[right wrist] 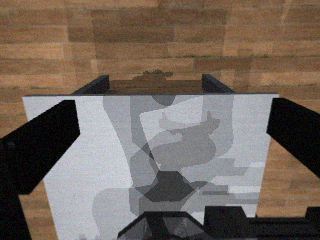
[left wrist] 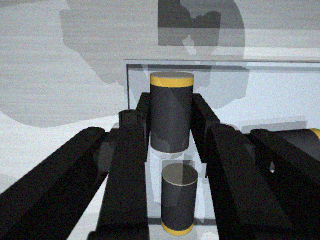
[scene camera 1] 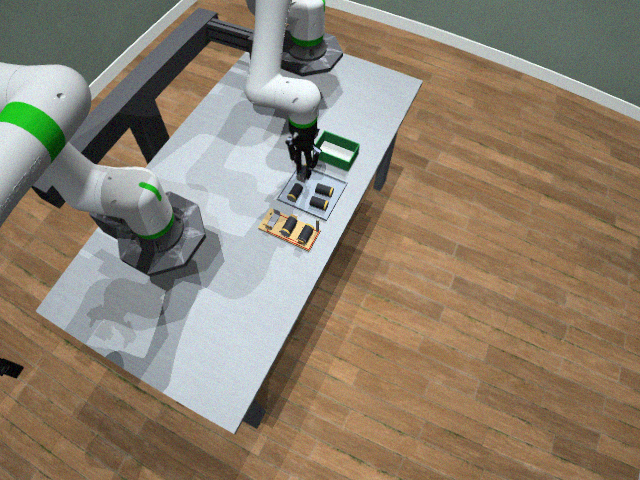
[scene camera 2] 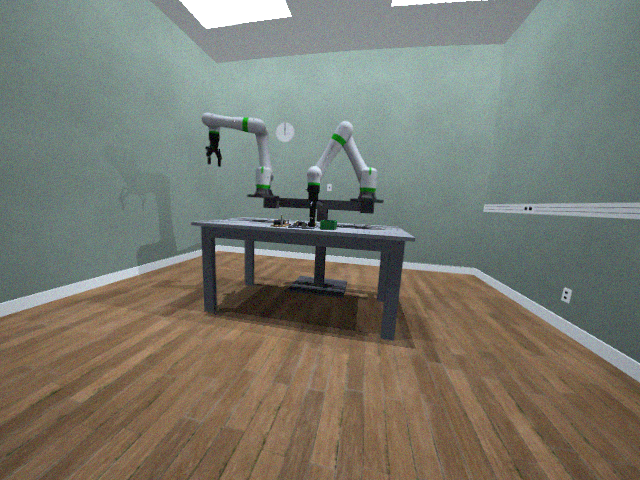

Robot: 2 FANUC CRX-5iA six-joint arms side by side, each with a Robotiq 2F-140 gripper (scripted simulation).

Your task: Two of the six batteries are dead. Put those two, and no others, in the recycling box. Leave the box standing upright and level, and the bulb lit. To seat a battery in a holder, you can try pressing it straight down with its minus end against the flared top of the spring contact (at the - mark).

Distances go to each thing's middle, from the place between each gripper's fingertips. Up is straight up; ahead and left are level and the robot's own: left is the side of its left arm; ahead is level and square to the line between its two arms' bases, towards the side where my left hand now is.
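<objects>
As I look at the tray (scene camera 1: 309,185), my left gripper (scene camera 1: 304,174) is 60 mm short of it, 50 mm to the left of it and 40 mm above it.
From my right hand, the tray is 250 mm ahead, 970 mm to the left and 500 mm below.
</objects>
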